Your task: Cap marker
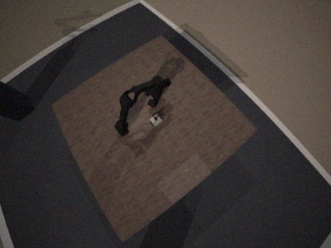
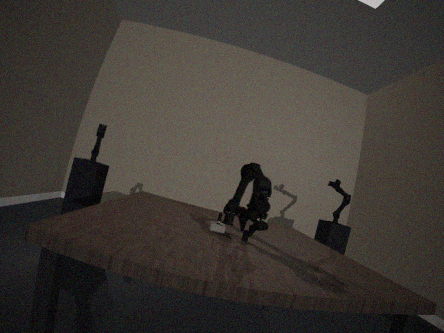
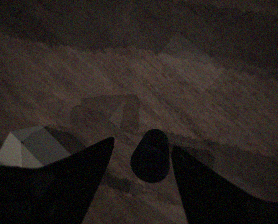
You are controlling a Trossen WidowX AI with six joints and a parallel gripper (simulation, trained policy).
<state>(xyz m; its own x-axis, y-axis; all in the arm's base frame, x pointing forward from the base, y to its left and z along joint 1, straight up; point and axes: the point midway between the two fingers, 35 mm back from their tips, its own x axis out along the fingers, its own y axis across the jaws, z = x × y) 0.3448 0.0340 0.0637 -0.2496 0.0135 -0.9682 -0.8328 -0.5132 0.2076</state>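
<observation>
The dark round cap lies 1 cm below my gripper tip and 1 cm ahead of it. Also, from my gripper tip: pale holder block (13 cm to the right, 8 cm behind, 1 cm below).
</observation>
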